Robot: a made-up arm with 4 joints. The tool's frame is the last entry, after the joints. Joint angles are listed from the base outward. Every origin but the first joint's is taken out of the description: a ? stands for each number. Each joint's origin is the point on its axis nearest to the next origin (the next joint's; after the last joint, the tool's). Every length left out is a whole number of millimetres.
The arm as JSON. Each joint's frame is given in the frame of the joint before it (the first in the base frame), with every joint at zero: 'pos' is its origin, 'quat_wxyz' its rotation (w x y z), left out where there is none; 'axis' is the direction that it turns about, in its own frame. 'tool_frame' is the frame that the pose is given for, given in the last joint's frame.
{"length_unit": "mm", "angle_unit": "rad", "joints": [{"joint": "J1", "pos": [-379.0, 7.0, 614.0], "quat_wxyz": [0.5, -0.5, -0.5, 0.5], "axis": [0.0, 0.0, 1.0]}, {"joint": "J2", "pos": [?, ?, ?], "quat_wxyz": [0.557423, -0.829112, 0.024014, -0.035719], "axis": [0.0, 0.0, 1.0]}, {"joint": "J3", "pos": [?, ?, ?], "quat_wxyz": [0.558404, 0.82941, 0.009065, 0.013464], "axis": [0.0, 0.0, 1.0]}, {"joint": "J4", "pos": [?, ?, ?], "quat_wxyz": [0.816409, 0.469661, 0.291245, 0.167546], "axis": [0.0, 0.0, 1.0]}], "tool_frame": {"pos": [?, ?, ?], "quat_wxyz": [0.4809, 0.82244, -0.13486, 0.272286]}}
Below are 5 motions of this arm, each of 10 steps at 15 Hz.
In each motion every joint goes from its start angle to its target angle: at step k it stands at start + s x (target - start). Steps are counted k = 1, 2, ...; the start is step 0. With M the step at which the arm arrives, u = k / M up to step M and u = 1 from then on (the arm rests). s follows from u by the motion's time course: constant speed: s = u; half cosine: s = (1 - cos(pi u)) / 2; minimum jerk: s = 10 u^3 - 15 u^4 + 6 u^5.
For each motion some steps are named. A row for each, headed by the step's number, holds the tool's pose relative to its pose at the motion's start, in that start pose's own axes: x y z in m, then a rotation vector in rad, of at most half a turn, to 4 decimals.
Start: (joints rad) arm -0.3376 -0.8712 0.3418 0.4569
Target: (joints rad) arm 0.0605 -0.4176 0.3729 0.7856
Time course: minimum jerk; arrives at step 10
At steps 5, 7, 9, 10:
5: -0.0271 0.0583 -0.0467 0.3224 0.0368 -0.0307
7: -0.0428 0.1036 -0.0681 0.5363 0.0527 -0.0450
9: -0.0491 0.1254 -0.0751 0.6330 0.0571 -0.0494
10: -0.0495 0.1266 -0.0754 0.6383 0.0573 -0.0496

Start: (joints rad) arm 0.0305 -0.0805 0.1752 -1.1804
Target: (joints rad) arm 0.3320 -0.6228 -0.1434 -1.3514
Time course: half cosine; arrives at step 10
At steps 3, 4, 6, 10:
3: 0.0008 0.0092 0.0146 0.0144 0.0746 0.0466
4: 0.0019 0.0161 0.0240 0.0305 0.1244 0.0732
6: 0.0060 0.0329 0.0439 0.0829 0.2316 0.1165
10: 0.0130 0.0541 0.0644 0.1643 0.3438 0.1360

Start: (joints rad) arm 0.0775 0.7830 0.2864 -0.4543
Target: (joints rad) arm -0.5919 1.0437 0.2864 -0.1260
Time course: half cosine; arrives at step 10
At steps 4, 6, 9, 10:
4: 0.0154 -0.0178 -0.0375 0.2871 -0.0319 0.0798
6: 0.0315 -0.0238 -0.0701 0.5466 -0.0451 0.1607
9: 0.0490 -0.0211 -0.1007 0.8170 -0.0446 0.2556
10: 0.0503 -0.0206 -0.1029 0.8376 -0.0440 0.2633

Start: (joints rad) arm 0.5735 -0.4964 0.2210 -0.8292
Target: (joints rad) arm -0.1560 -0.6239 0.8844 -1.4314
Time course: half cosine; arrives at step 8
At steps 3, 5, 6, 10:
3: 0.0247 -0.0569 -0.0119 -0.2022 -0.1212 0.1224
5: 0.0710 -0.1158 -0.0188 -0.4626 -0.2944 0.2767
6: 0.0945 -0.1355 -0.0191 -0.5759 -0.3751 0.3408
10: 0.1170 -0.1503 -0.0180 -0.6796 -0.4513 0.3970

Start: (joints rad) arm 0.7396 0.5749 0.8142 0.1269
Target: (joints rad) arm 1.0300 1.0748 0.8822 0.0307
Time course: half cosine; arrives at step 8
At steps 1, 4, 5, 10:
1: 0.0000 0.0028 -0.0014 0.0089 -0.0173 -0.0015
4: 0.0039 0.0372 -0.0149 0.1066 -0.2334 -0.0160
5: 0.0073 0.0514 -0.0186 0.1417 -0.3258 -0.0198
10: 0.0146 0.0742 -0.0223 0.1919 -0.4774 -0.0224

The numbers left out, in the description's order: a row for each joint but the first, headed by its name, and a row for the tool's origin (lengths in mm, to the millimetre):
J2: -213.0 21.0 0.0
J3: -6.0 -48.0 0.0
J4: -27.0 40.0 0.0
tool: 12.0 84.0 0.0

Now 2 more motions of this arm.
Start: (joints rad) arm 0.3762 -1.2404 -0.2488 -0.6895
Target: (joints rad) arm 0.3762 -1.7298 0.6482 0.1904
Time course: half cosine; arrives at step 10
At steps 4, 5, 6, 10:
4: -0.0625 0.0238 0.0228 0.0873 0.4890 -0.4072
5: -0.0829 0.0405 0.0416 0.1165 0.6885 -0.6052
6: -0.0965 0.0599 0.0636 0.1372 0.8726 -0.8139
10: -0.0996 0.1078 0.1135 0.1437 1.2106 -1.3224

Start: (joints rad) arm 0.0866 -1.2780 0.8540 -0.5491
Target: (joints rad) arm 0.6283 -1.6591 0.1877 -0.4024
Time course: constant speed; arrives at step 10
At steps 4, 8, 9, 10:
4: -0.0567 0.0262 0.0144 0.1384 0.2613 0.1732
8: -0.1114 0.0581 0.0400 0.3400 0.5243 0.3363
9: -0.1246 0.0668 0.0485 0.4001 0.5890 0.3747
10: -0.1375 0.0757 0.0578 0.4639 0.6527 0.4118

